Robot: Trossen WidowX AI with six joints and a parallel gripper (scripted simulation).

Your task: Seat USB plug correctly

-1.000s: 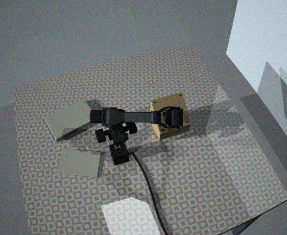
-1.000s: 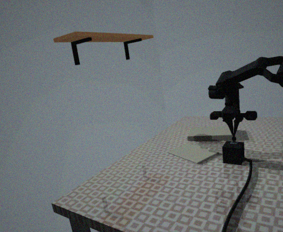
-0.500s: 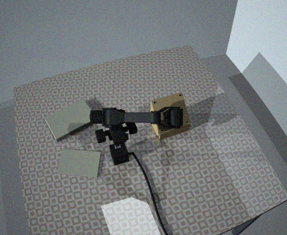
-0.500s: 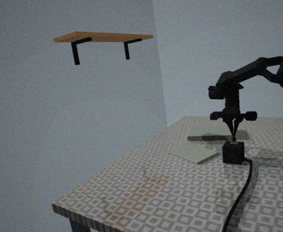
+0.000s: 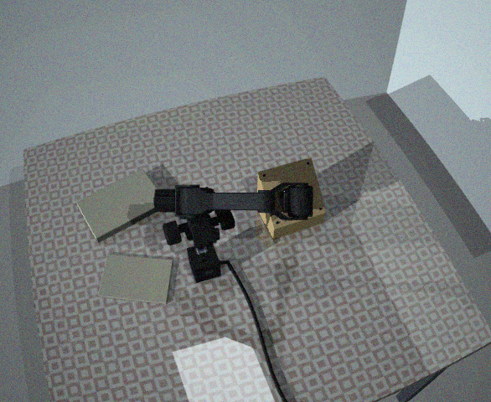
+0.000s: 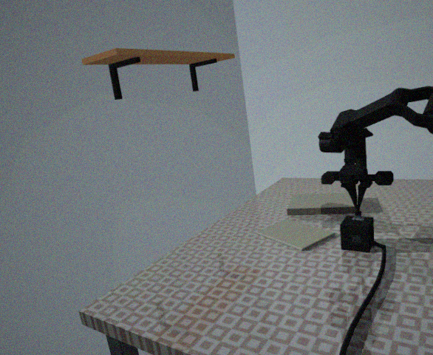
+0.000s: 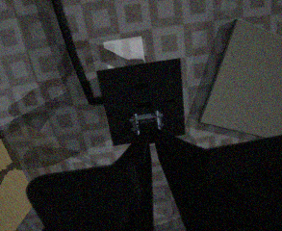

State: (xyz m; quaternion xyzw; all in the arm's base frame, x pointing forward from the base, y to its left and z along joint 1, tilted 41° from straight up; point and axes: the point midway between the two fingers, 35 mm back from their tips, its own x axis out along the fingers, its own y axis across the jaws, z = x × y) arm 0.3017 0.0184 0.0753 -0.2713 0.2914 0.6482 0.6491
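My gripper tip is now 2 cm above the USB plug. Round my gripper tip: USB socket 4 cm below; pale sheet 21 cm ahead, 11 cm below, 2 cm to the right.
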